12 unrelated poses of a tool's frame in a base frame.
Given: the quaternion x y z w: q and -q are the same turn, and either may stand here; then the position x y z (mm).
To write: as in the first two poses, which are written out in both.
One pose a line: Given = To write
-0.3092 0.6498 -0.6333 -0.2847 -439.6 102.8 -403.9 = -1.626 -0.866 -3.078 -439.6 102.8 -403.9
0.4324 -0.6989 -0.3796 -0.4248 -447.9 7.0 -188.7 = 2.706 1.173 -2.326 -447.9 7.0 -188.7
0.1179 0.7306 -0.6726 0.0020 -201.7 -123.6 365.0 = -1.667 0.162 2.969 -201.7 -123.6 365.0
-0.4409 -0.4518 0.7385 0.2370 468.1 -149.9 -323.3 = -1.343 0.452 2.159 468.1 -149.9 -323.3
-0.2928 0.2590 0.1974 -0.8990 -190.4 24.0 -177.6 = 0.736 -0.358 -0.571 -190.4 24.0 -177.6
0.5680 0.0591 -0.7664 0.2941 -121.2 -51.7 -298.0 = 0.611 1.132 -2.013 -121.2 -51.7 -298.0
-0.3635 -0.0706 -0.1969 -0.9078 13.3 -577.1 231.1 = 0.759 -0.015 0.421 13.3 -577.1 231.1
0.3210 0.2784 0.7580 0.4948 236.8 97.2 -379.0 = 0.858 -0.213 1.887 236.8 97.2 -379.0
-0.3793 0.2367 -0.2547 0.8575 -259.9 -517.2 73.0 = -0.909 0.214 -0.683 -259.9 -517.2 73.0
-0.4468 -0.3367 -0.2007 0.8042 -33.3 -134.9 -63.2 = -1.001 -0.805 -0.032 -33.3 -134.9 -63.2
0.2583 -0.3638 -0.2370 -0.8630 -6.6 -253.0 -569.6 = -0.426 0.849 0.341 -6.6 -253.0 -569.6
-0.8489 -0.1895 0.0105 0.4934 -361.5 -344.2 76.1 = -2.118 -0.170 0.344 -361.5 -344.2 76.1
